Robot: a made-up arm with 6 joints.
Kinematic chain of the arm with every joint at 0, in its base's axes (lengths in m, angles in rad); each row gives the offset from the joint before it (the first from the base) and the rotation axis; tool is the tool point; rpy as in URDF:
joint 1: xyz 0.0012 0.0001 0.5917 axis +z
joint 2: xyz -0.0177 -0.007 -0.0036 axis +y
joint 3: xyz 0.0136 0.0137 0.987 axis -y
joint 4: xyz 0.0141 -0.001 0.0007 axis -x
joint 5: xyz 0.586 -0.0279 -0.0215 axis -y
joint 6: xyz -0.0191 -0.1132 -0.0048 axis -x
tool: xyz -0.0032 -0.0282 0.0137 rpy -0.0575 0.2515 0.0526
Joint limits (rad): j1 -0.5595..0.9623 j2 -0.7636..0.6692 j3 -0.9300..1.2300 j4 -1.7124..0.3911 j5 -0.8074..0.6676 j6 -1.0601..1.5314
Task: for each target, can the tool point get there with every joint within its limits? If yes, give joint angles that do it. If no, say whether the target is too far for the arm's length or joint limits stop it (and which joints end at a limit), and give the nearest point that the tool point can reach.
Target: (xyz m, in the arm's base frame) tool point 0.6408 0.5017 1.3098
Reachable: yes | joints 0.7960 0.2803 0.0799 -0.7207 0.4091 0.5455
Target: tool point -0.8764 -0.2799 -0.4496
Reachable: no: joint limits stop it (at a limit: joint 2, joint 3) | nearest point -0.1403 -0.0450 1.0423 | short by 1.680 m
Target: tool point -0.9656 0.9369 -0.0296
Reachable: no: joint limits stop it (at a limit: joint 1, joint 2, joint 4, joint 5, joint 6) | nearest point 0.1845 0.4064 0.7599 | short by 1.492 m
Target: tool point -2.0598 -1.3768 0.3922
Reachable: no: too far | nearest point -0.8330 -0.5572 1.8195 | short by 2.053 m
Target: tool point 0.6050 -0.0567 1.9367
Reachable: yes | joints 0.1538 0.1421 0.9751 -0.2953 0.2496 -0.5838
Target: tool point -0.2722 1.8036 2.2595
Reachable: no: too far | nearest point 0.4748 0.8231 1.7890 | short by 1.319 m
